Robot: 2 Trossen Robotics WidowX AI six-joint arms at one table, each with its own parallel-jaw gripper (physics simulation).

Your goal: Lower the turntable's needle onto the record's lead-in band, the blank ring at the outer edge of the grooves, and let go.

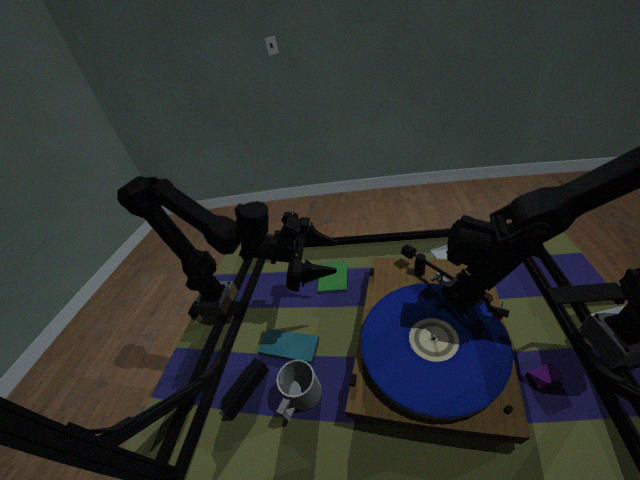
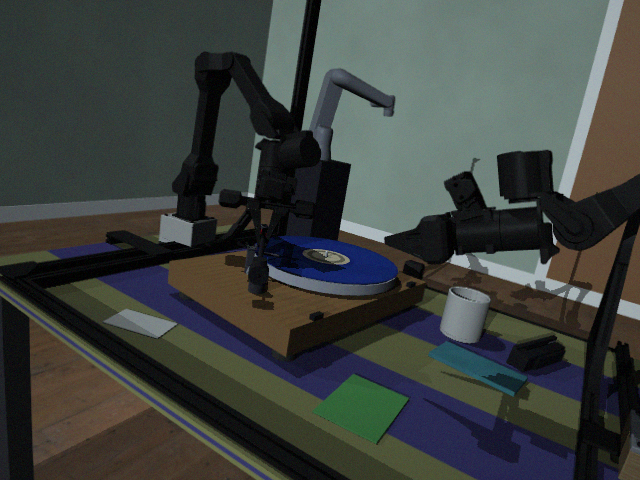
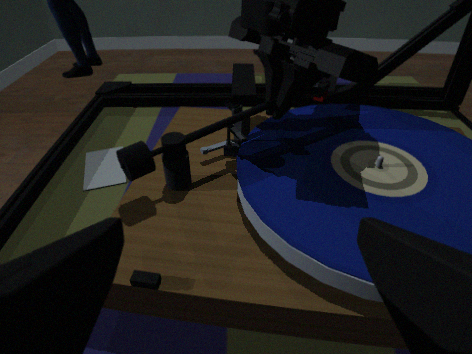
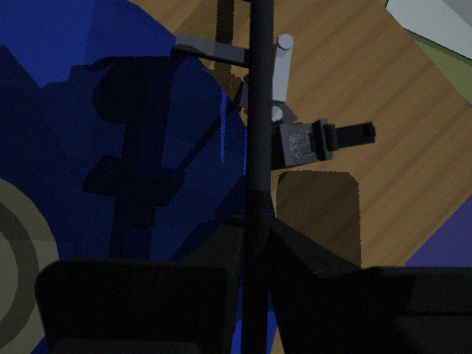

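Note:
The turntable's wooden base carries a blue record. The black tonearm runs from its pivot past the record's edge. My right gripper is shut on the tonearm tube, with a fingertip against each side. The headshell, with a red part, is near the record's outer edge; the needle tip is hidden and its height cannot be told. My left gripper is open and empty, off to the turntable's side.
A white mug, a teal block, a black case and a green square lie beside the turntable. A white card lies behind the pivot. A magenta object lies at the right.

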